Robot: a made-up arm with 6 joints.
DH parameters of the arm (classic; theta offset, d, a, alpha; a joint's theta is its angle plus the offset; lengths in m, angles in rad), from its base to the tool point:
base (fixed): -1.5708 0.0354 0 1.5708
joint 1: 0 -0.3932 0.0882 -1.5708
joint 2: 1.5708 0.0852 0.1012 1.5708
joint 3: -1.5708 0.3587 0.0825 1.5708
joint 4: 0 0.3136 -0.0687 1.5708
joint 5: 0 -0.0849 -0.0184 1.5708
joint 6: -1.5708 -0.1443 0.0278 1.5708
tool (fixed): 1.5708 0.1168 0 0
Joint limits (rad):
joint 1: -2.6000..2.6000
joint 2: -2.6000..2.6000
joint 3: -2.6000..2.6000
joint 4: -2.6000..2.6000
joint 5: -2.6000..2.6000
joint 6: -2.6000..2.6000
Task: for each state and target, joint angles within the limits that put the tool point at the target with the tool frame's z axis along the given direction. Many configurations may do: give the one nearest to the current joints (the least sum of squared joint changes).
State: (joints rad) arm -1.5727 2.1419 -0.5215 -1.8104 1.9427 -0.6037
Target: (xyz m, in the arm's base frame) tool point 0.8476 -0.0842 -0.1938 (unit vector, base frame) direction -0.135 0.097 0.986
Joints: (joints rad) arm -1.4398 1.4587 -0.7272 -1.8512 2.1102 -0.6122
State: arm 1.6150 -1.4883 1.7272 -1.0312 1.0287 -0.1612
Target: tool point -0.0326 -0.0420 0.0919 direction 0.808 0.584 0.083
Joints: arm 1.5551 -1.5324 1.1821 -0.3220 1.8009 -0.9313
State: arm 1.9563 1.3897 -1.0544 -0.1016 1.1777 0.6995
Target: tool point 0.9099 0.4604 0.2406 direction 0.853 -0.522 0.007
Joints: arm 1.8692 1.0564 -0.9441 -0.1330 1.2553 0.7004
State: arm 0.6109 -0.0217 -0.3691 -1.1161 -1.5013 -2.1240
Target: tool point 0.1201 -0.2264 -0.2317 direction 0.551 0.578 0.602
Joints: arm -0.2911 -0.4233 0.4602 -0.4426 -1.2290 -1.9687
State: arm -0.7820 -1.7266 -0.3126 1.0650 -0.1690 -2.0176
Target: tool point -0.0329 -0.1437 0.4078 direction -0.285 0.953 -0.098
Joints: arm -0.4508 -1.3149 -1.0133 1.6602 -0.9558 -1.5363
